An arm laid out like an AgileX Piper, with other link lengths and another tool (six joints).
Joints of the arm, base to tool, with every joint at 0 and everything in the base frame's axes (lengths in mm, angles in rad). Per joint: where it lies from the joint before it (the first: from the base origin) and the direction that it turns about. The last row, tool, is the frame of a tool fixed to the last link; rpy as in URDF.
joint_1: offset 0 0 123 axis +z
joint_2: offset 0 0 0 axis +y
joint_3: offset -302.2 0 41.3 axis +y
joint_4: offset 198.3 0 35 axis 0.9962 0 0.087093
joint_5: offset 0 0 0 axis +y
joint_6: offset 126 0 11 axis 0.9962 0 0.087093
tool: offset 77.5 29 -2.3 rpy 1.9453 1.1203 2.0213
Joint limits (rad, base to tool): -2.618..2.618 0..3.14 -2.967..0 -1.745..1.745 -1.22..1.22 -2.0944..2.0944
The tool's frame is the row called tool.
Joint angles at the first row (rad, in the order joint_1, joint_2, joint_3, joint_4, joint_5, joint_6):
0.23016 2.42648 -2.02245 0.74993 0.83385 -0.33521
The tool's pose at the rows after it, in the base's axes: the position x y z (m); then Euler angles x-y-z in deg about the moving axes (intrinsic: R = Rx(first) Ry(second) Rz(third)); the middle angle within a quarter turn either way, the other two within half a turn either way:
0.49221, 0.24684, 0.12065, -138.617, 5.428, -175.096
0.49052, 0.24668, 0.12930, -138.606, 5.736, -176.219
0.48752, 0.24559, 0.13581, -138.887, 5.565, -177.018
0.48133, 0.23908, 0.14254, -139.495, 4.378, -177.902
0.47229, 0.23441, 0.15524, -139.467, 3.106, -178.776
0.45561, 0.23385, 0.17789, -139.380, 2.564, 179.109
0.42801, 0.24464, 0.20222, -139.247, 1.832, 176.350
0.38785, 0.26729, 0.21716, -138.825, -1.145, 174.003
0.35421, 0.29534, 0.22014, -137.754, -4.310, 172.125
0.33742, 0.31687, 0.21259, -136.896, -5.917, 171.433
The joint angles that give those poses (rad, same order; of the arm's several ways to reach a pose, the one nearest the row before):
0.22908 2.40142 -2.02245 0.74449 0.83820 -0.35211
0.22908 2.38366 -2.02252 0.74105 0.84563 -0.35954
0.22810 2.36782 -2.02246 0.73102 0.86071 -0.36091
0.21523 2.34760 -2.02161 0.71773 0.90404 -0.37061
0.20416 2.31518 -2.01623 0.71421 0.95353 -0.37700
0.20609 2.24271 -1.97086 0.71543 0.98184 -0.39676
0.24002 2.14510 -1.88756 0.71728 0.98315 -0.41126
0.30826 2.05322 -1.78083 0.72936 0.97857 -0.41389
0.38884 2.00872 -1.69963 0.76332 0.95061 -0.42250
0.44868 2.00705 -1.64665 0.80098 0.89922 -0.44023

